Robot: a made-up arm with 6 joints.
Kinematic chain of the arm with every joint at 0, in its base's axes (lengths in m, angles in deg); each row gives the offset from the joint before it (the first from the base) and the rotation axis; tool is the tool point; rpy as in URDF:
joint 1: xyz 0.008 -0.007 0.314 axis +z
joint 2: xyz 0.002 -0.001 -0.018 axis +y
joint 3: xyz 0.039 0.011 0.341 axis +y
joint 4: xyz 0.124 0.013 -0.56 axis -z
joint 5: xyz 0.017 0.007 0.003 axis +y
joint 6: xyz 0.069 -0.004 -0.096 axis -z
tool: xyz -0.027 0.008 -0.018 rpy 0 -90 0
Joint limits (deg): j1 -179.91..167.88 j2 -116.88..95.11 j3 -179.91..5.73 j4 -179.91..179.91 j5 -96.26..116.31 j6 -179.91..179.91
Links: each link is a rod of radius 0.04 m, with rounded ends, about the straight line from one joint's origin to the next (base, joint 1, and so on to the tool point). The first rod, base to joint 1, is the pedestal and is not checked.
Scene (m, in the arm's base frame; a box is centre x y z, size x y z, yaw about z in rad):
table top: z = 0
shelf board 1: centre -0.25 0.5 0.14 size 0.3 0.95 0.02 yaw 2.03
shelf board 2: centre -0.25 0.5 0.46 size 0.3 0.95 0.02 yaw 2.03
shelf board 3: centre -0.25 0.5 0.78 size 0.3 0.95 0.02 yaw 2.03
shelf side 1: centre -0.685 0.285 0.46 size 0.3 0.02 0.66 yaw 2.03
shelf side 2: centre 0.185 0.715 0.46 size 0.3 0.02 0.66 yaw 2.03
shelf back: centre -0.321 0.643 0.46 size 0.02 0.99 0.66 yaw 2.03
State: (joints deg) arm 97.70 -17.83 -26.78 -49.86 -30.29 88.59
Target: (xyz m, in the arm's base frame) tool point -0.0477 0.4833 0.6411
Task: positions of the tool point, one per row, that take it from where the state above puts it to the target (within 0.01 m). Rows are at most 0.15 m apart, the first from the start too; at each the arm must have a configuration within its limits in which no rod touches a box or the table.
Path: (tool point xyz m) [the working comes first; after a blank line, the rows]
Joints at the target: 79.33 -36.70 -39.11 -44.90 -33.18 88.76
Straight joint move there: touches shelf board 2.

1: -0.1765 0.4224 0.3412
2: -0.1476 0.3668 0.3462
3: -0.1213 0.3081 0.3419
4: -0.0973 0.2487 0.3277
5: -0.0472 0.3011 0.4206
6: 0.0080 0.3140 0.5284
7: 0.0498 0.2861 0.6411
8: 0.0326 0.3479 0.6545
9: 0.0011 0.4154 0.6548
10: -0.0477 0.4833 0.6410

